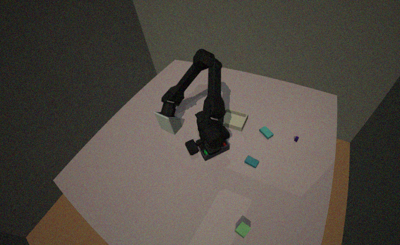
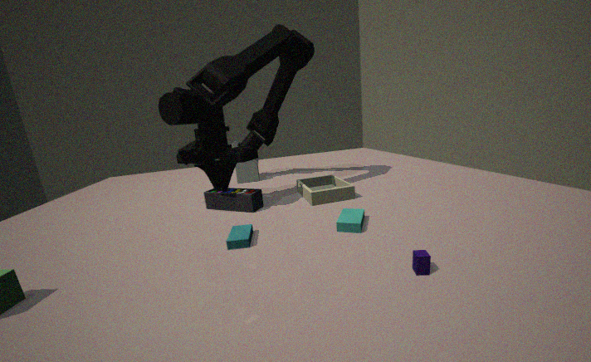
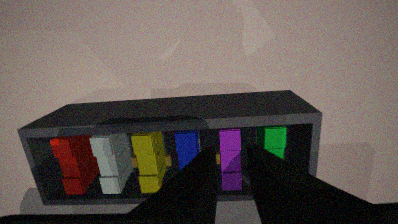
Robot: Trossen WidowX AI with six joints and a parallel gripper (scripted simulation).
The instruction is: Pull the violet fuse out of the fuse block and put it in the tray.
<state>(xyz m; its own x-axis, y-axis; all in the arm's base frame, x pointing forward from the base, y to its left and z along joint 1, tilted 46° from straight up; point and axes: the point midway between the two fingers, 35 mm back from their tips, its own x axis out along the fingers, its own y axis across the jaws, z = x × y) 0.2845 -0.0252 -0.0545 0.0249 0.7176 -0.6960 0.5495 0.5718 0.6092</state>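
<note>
My gripper tip is now 24 cm to the right of the cream tray, 3 cm above it and 1 cm short of it. From my gripper tip the other things lie so: green cube 28 cm ahead, 24 cm to the right, 2 cm below; then dark purple cube 35 cm ahead, 26 cm to the left, 2 cm below; then violet fuse 1 cm below.
</note>
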